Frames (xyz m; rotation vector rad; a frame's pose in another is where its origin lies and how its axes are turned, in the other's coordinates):
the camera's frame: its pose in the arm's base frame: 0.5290 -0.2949 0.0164 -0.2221 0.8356 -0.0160
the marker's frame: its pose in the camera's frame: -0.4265 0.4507 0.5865 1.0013 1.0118 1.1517
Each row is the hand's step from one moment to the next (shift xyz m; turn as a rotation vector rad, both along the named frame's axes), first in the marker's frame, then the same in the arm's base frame.
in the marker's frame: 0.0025 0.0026 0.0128 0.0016 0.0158 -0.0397
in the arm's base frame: 0.0119 0.0014 -0.0057 -0.0245 0.0123 0.0328
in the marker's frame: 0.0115 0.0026 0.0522 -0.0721 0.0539 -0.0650
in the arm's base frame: 0.0441 0.0042 -0.0300 -0.0197 -0.0403 0.1016
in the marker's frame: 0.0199 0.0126 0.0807 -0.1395 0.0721 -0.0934
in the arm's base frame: 0.0728 0.0113 -0.0405 -0.0288 -0.0932 0.1545
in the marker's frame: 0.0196 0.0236 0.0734 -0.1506 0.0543 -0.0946
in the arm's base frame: 0.0728 0.0157 -0.0280 -0.0389 -0.1093 0.1453
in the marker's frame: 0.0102 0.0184 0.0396 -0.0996 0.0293 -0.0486
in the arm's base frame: 0.0424 0.0100 -0.0106 -0.0177 -0.0764 0.0836
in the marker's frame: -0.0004 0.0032 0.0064 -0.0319 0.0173 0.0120
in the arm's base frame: 0.0071 -0.0002 -0.0008 0.0216 -0.0258 0.0181
